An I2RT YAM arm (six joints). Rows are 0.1 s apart.
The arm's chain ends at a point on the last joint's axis. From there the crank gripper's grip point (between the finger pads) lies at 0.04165 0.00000 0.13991 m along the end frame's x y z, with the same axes.
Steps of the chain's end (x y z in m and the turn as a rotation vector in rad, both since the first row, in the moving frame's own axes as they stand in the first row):
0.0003, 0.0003, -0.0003, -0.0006, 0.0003, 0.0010
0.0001, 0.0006, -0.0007, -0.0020, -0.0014, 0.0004
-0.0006, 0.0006, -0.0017, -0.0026, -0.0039, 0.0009
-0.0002, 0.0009, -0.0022, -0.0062, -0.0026, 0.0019
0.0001, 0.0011, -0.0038, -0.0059, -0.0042, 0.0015
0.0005, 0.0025, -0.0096, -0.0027, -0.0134, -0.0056
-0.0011, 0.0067, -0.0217, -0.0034, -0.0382, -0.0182
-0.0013, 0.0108, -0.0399, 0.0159, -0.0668, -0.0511
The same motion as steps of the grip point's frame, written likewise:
0.0003, 0.0004, -0.0003, -0.0006, 0.0003, 0.0010
-0.0001, 0.0009, -0.0006, -0.0020, -0.0014, 0.0004
-0.0011, 0.0010, -0.0015, -0.0026, -0.0039, 0.0009
-0.0006, 0.0018, -0.0021, -0.0062, -0.0026, 0.0019
-0.0005, 0.0020, -0.0036, -0.0059, -0.0042, 0.0015
-0.0014, 0.0027, -0.0091, -0.0027, -0.0134, -0.0056
-0.0065, 0.0065, -0.0202, -0.0034, -0.0382, -0.0182
-0.0108, 0.0067, -0.0375, 0.0159, -0.0668, -0.0511

